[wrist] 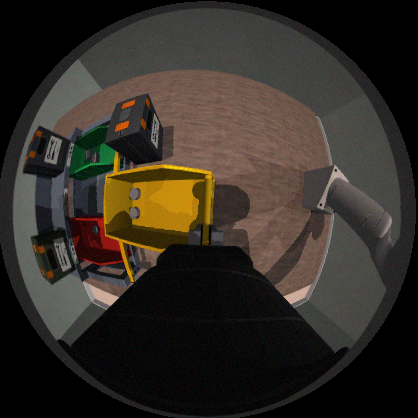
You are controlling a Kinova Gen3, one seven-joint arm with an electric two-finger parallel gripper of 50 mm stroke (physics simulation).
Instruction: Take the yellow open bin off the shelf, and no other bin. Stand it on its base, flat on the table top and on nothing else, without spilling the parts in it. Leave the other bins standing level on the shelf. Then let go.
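Frame: origin at the arm's base, x ahead, y left, z up, level; metres.
Where they show: gripper, fingertip midpoint: [205,231]; arm's base, link origin: [334,192].
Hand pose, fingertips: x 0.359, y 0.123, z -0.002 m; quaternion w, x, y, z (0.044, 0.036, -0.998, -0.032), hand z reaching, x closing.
Observation:
Each offset is from my fingertips to the top centre of the thing. "spot": to the spot under its first point. Level surfaces: height alone.
The yellow open bin {spot: dx +0.063, dy -0.043, dz -0.036 m} [170,197] is in the middle left of the wrist view, out in front of the shelf {spot: dx +0.446, dy -0.009, dz +0.024 m} [46,200], with two round grey parts {spot: dx +0.140, dy -0.043, dz -0.046 m} [134,194] {spot: dx +0.136, dy -0.006, dz -0.045 m} [134,213] inside near its far left end. My gripper [205,231] is shut on the bin's right-hand wall, at its lower corner in the view. The bin looks about level, and shadows lie on the table top {dz -0.092 m} [275,145] to its right. Its underside is hidden, so its height above the table cannot be read exactly. The green bin {spot: dx +0.296, dy -0.189, dz -0.059 m} [102,137] and the red bin {spot: dx +0.253, dy +0.112, dz -0.077 m} [105,250] sit on the shelf.
A dark case with orange latches {dx +0.149, dy -0.165, dz +0.040 m} [137,132] stands close beside the yellow bin, at its upper left. Another dark case {spot: dx +0.356, dy -0.119, dz +0.066 m} [50,152] and an olive case {spot: dx +0.313, dy +0.100, dz +0.063 m} [55,257] are at the far left by the shelf. A grey arm on a base [317,190] stands at the right table edge.

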